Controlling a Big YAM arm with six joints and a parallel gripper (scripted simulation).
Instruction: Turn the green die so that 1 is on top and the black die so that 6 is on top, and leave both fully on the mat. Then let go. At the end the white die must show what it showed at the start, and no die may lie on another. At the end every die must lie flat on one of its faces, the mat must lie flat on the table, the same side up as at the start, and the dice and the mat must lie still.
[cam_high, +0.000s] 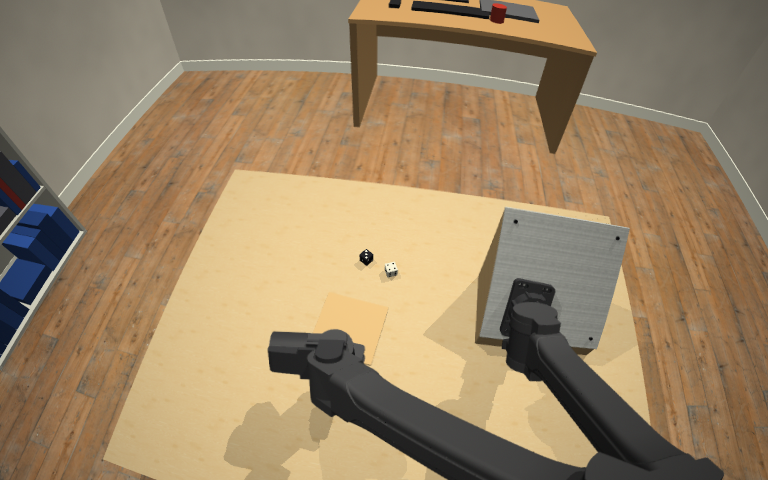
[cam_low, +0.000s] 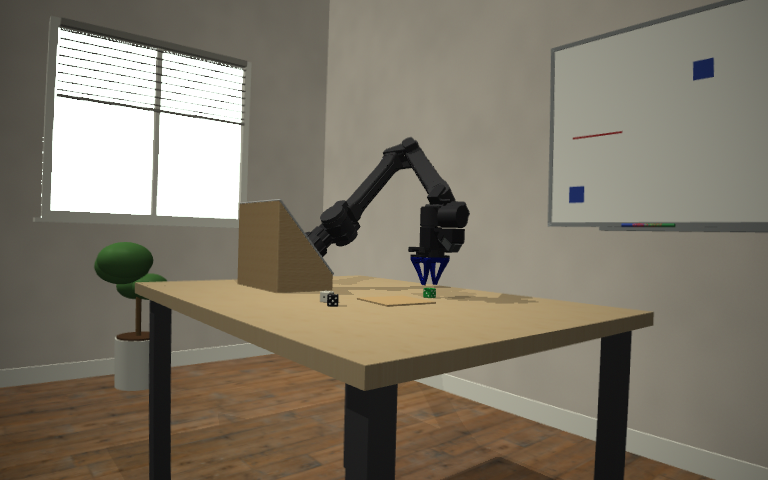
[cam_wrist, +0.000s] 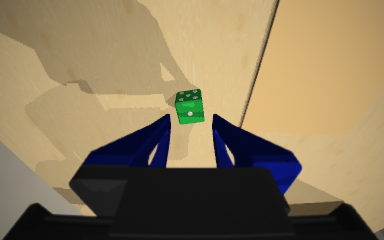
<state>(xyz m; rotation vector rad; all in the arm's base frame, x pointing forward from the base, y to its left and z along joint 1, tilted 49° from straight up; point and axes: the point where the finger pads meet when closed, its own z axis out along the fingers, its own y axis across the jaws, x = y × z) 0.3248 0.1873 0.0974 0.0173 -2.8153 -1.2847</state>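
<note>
My gripper is now 3 cm above the green die. From my hand the other things lie so: black die 3 cm ahead, 31 cm to the right, 3 cm below; then tan mat 3 cm ahead, 13 cm to the right, 4 cm below; then white die 3 cm behind, 29 cm to the right, 3 cm below.
</note>
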